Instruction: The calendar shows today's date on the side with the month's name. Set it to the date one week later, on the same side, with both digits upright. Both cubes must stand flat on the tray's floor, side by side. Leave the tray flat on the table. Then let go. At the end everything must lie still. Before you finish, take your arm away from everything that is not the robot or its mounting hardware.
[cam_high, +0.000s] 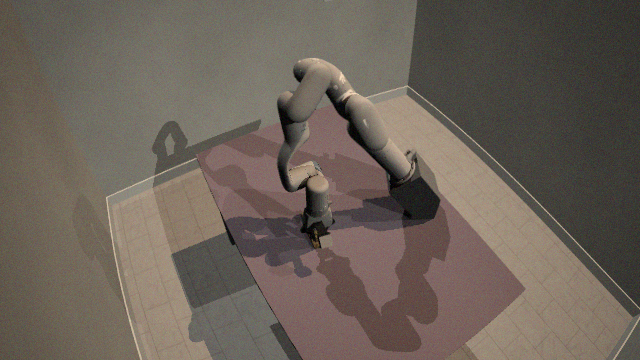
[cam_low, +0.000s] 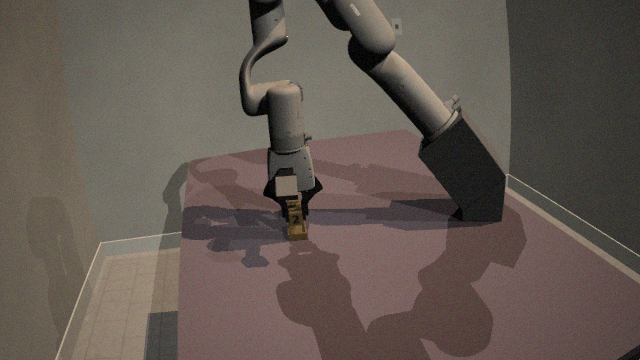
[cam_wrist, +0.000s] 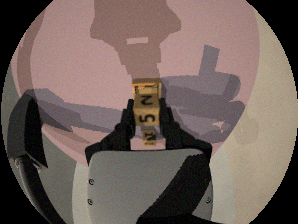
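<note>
The tray is 10 mm behind my hand, 20 mm to the right of it and 60 mm below it. The rest, counted from my hand: yellow digit cube: 10 mm below.
</note>
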